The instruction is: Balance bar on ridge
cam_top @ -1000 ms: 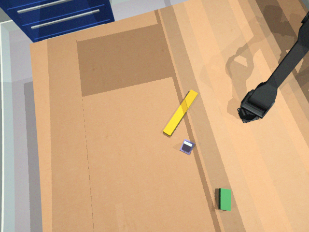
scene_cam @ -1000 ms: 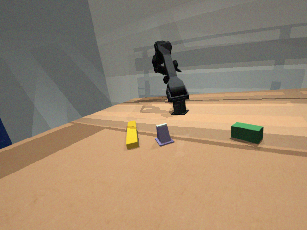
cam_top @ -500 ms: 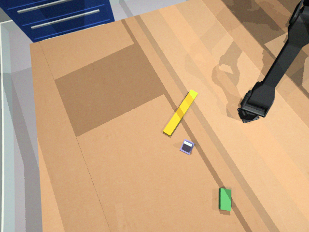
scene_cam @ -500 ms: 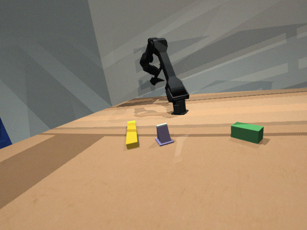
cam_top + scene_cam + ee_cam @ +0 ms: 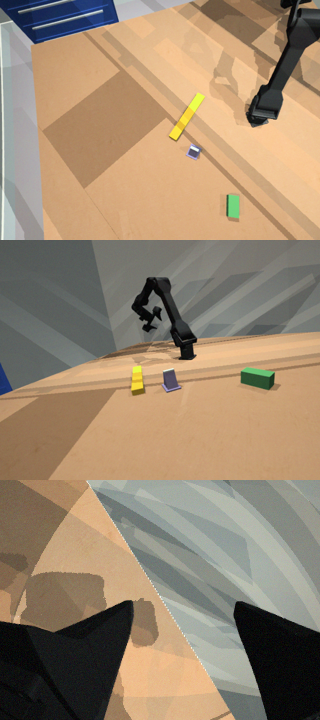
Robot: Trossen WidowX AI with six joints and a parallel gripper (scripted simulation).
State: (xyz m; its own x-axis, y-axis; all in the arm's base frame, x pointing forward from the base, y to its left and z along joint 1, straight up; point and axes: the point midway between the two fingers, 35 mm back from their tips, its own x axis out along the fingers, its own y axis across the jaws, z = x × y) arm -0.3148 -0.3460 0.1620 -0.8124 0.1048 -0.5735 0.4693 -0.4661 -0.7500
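My gripper tip is now 590 mm short of the yellow bar, 260 mm to the right of it and 130 mm above it. Also, from my gripper tip: green block: 610 mm to the left, 550 mm ahead, 130 mm below.
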